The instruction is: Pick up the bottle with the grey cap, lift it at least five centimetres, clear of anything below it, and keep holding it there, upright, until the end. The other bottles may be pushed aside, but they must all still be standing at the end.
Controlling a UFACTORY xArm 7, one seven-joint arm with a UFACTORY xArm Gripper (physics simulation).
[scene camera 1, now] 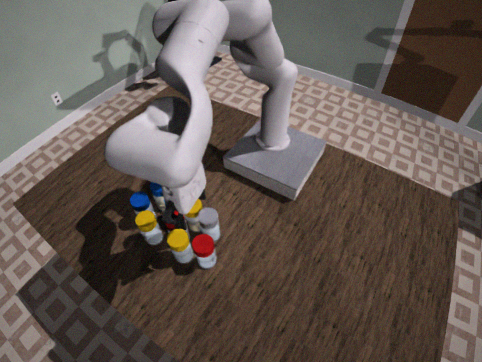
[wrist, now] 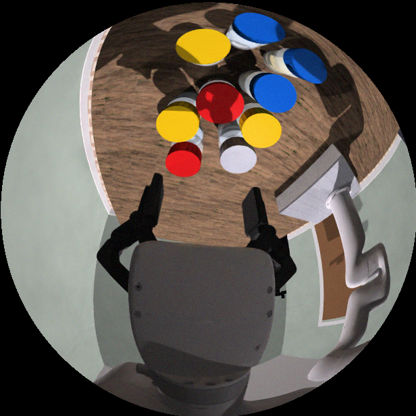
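Where they show: gripper, fingertip midpoint: [scene camera 1: 190, 211]; arm's base at its link origin: [scene camera 1: 272, 140].
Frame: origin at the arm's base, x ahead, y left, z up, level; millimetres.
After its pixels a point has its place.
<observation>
The bottle with the grey cap [scene camera 1: 209, 218] {y 45, x 420, z 54 mm} [wrist: 238, 159] stands upright at the group's edge, beside a yellow-capped bottle [scene camera 1: 194, 207] {y -10, x 416, z 54 mm} [wrist: 260, 130] and near a red-capped bottle [scene camera 1: 204, 246] {y 86, x 491, z 53 mm} [wrist: 183, 162]. My gripper [scene camera 1: 188, 207] {y 31, x 465, z 128 mm} [wrist: 206, 188] is open and empty, above the bottles in the scene view. In the wrist view the grey cap lies beyond the fingertips, ahead of the right finger and not between the fingers. In the scene view the gripper partly hides the bottles under it.
Another yellow-capped bottle [scene camera 1: 179, 241] {y 25, x 518, z 53 mm} [wrist: 177, 123], a middle red-capped one [wrist: 220, 102], a far yellow-capped one [scene camera 1: 147, 221] {y -85, x 525, z 54 mm} [wrist: 203, 46] and three blue-capped ones [wrist: 258, 28] [wrist: 308, 66] [wrist: 273, 93] stand close by. The robot's grey base [scene camera 1: 280, 165] {y 87, x 100, z 4 mm} [wrist: 310, 195] sits behind.
</observation>
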